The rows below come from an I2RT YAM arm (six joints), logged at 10 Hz.
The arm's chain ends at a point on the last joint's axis. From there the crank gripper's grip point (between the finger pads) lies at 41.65 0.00 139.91 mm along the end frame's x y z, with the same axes.
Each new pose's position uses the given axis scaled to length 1; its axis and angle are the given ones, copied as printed.
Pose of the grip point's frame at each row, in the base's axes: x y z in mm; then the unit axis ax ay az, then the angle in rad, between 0 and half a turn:
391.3 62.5 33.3 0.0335 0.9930 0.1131 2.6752
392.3 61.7 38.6 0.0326 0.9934 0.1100 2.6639
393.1 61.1 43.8 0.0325 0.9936 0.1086 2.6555
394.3 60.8 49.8 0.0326 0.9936 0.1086 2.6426
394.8 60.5 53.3 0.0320 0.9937 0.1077 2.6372
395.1 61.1 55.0 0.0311 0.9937 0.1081 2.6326
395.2 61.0 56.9 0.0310 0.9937 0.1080 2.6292
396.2 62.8 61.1 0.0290 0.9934 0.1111 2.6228
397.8 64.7 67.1 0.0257 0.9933 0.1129 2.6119
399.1 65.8 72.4 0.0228 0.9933 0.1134 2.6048
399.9 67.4 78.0 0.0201 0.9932 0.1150 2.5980
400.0 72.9 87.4 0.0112 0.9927 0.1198 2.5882
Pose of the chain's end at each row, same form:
364.9 30.1 173.2 0.0335 0.9930 0.1131 2.6752
364.4 30.3 178.4 0.0326 0.9934 0.1100 2.6639
364.0 30.1 183.5 0.0325 0.9936 0.1086 2.6555
363.3 29.9 189.1 0.0326 0.9936 0.1086 2.6426
363.1 29.9 192.5 0.0320 0.9937 0.1077 2.6372
362.8 30.5 194.0 0.0311 0.9937 0.1081 2.6326
362.4 30.4 195.8 0.0310 0.9937 0.1080 2.6292
362.5 31.4 199.6 0.0290 0.9934 0.1111 2.6228
362.7 32.9 205.2 0.0257 0.9933 0.1129 2.6119
363.1 34.0 210.2 0.0228 0.9933 0.1134 2.6048
363.0 35.2 215.5 0.0201 0.9932 0.1150 2.5980
362.1 39.4 224.3 0.0112 0.9927 0.1198 2.5882

